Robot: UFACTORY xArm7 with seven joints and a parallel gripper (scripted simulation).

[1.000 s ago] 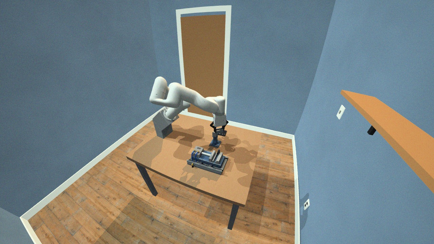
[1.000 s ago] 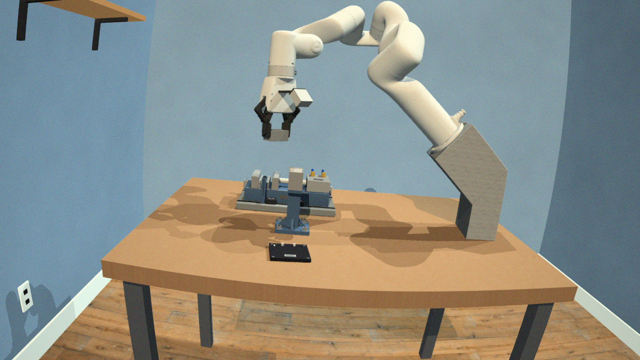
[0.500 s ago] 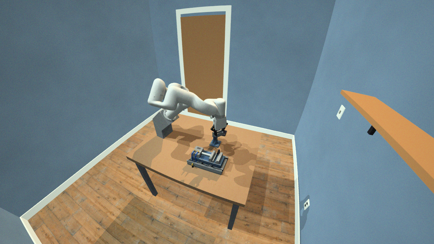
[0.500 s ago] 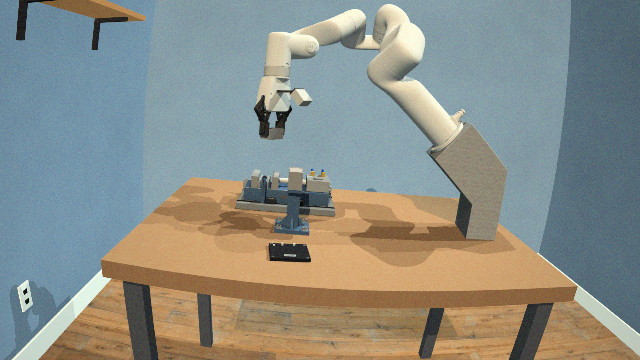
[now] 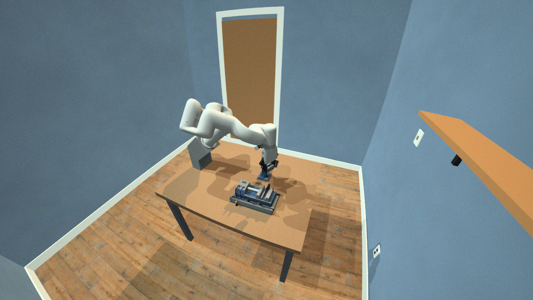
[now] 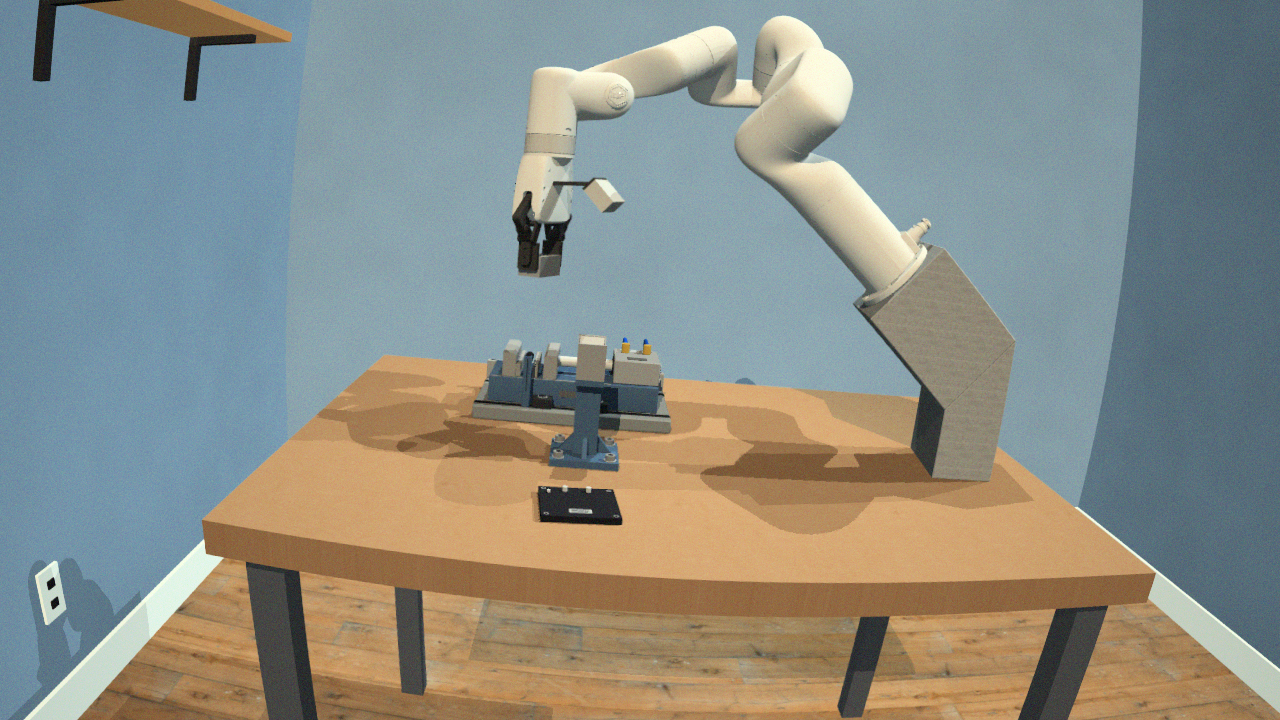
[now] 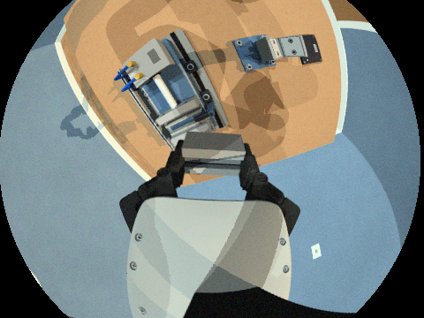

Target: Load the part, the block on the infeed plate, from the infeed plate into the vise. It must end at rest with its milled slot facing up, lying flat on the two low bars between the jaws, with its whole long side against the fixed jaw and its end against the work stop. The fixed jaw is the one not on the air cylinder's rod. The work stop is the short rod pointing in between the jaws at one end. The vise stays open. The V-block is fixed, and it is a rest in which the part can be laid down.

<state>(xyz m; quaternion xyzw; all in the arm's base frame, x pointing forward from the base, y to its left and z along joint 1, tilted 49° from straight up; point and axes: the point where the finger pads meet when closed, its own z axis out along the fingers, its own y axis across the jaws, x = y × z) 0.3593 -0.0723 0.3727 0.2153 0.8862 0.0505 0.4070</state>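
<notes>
My gripper is now 30 mm short of the fixed jaw, 80 mm to the left of it and 170 mm above it. The rest, counted from my hand: moving jaw: 30 mm behind, 70 mm to the right, 170 mm below; then work stop: 30 mm to the right, 160 mm below; then grey block: 10 mm below.
</notes>
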